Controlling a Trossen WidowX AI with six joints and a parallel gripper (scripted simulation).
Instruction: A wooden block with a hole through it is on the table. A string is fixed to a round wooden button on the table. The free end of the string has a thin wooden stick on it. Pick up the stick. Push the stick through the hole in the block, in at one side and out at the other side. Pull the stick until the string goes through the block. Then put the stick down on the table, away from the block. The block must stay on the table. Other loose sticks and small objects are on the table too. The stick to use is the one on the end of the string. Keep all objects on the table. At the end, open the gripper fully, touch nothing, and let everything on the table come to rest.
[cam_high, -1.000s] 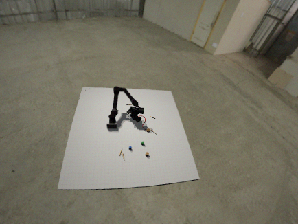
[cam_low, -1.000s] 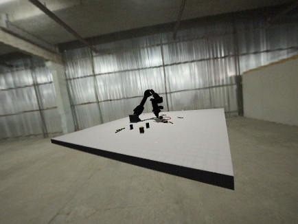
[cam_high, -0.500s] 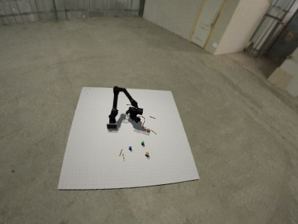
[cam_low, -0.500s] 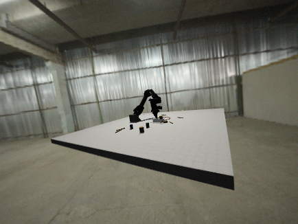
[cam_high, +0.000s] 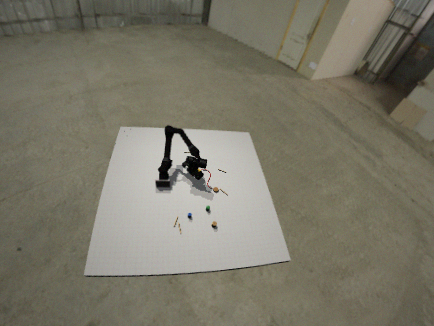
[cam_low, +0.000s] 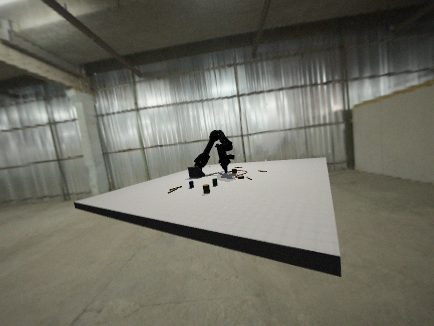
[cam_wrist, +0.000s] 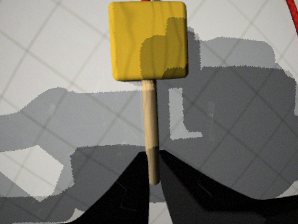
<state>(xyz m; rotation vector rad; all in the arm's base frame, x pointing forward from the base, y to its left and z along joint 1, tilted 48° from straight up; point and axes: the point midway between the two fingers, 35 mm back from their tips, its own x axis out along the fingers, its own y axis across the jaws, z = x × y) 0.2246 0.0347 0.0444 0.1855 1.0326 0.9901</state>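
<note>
Right now my gripper tip is 5 cm short of the yellowish block, 4 cm to the right of it and 1 cm below it. Also, from my gripper tip: green piece: 30 cm to the right, 8 cm ahead, 1 cm above; then round wooden button: 17 cm ahead, 14 cm to the right; then thin wooden stick: 3 cm to the left, 3 cm ahead, 1 cm above.
</note>
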